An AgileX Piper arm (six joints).
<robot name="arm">
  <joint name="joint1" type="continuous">
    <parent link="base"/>
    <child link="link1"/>
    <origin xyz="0 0 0.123" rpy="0 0 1.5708"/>
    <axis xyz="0 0 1"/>
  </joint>
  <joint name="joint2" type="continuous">
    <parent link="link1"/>
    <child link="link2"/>
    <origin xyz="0 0 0" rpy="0 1.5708 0"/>
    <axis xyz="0 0 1"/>
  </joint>
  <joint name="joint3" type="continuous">
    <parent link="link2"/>
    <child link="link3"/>
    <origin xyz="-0.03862 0.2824 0" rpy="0 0 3.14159"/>
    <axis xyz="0 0 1"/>
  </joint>
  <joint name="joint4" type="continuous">
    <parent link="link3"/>
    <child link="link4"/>
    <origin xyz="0.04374 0.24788 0" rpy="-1.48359 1.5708 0"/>
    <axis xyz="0 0 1"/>
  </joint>
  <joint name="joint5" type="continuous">
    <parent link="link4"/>
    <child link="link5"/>
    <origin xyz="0 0 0" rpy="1.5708 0 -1.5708"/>
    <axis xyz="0 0 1"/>
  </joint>
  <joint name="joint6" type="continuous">
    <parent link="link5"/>
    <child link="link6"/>
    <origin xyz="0 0.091 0" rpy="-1.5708 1.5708 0"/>
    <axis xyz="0 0 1"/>
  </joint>
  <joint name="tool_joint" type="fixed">
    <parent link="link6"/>
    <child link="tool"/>
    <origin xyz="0 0 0" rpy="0 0 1.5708"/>
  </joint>
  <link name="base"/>
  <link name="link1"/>
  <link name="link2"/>
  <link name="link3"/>
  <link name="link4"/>
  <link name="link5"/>
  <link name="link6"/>
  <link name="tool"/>
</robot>
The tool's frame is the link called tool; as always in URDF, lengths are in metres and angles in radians. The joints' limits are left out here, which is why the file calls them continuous.
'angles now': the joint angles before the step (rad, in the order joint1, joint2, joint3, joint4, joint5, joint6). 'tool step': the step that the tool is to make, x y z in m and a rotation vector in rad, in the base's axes. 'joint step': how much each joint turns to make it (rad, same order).
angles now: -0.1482 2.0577 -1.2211 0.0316 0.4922 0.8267
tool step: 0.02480 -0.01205 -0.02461 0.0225 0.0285 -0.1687
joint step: -0.0129 0.1319 -0.1326 -0.0640 0.0326 0.2096
